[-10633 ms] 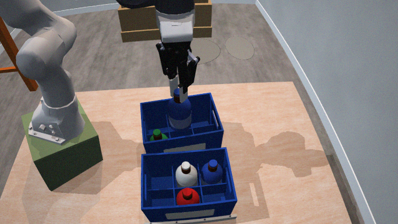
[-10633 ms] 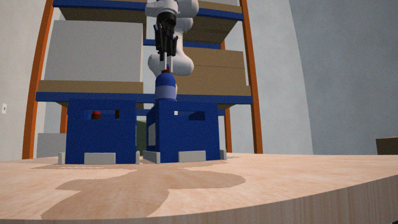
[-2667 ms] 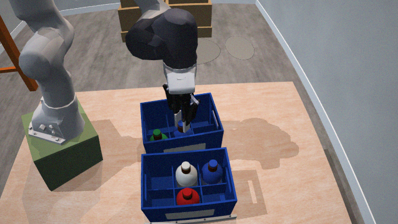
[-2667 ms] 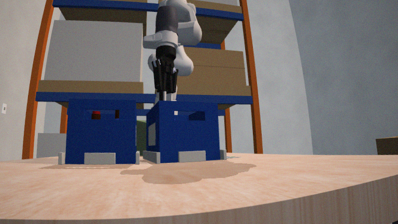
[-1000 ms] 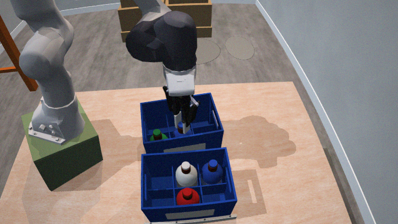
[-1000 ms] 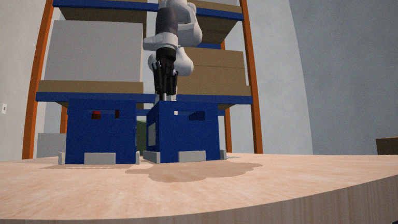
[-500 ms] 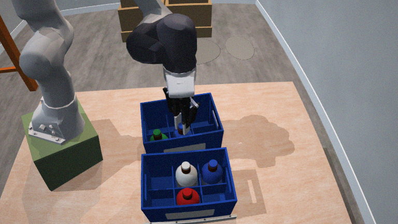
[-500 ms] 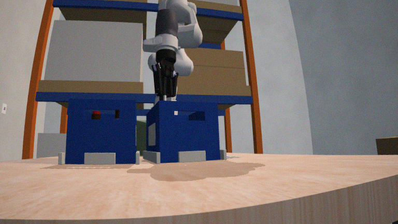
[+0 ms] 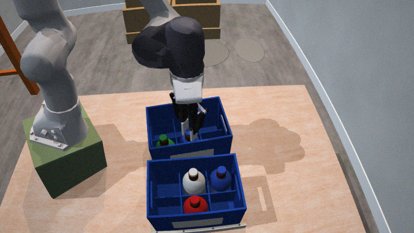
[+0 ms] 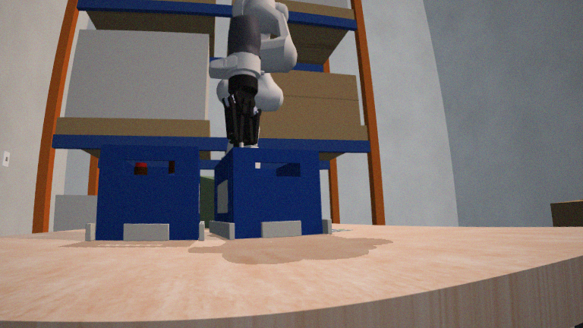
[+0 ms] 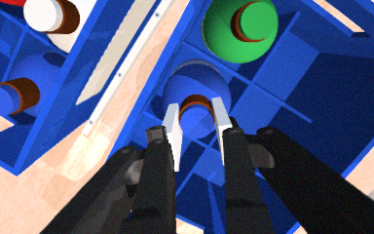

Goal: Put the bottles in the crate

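Right now the green-labelled bottle is 90 mm below my hand, 90 mm behind it and 10 mm to the right of it. From my hand the other things lie so: red bottle (240 mm to the right, 90 mm below, 10 mm ahead); then blue bottle (140 mm to the right, 90 mm below, 90 mm ahead); then white bottle (150 mm to the right, 90 mm below, 10 mm ahead).
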